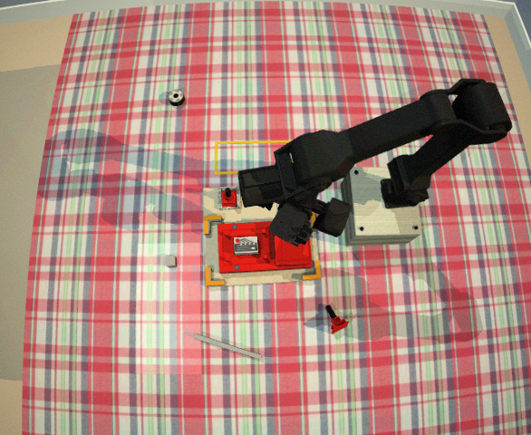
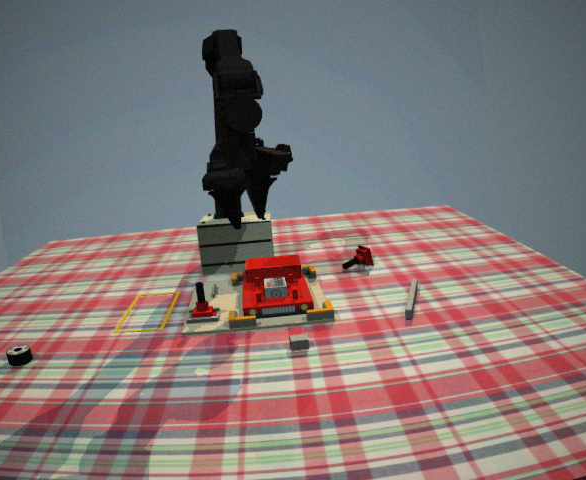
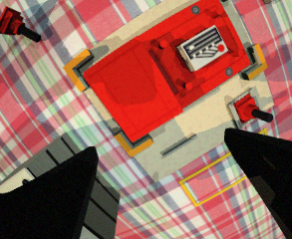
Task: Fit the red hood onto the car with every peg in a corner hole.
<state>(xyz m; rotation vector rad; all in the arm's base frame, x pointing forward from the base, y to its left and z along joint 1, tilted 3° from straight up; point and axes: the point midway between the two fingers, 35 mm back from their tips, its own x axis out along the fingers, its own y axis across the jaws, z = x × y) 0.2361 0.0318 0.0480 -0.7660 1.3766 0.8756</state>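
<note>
Right now the red hood is 3 cm to the left of my gripper tip and 8 cm below it. Also, from my gripper tip: jig (7 cm ahead, 1 cm to the left, 11 cm below); grey engine block (10 cm ahead, 3 cm to the left, 10 cm below); grey cube (27 cm ahead, 4 cm to the left, 11 cm below).
</note>
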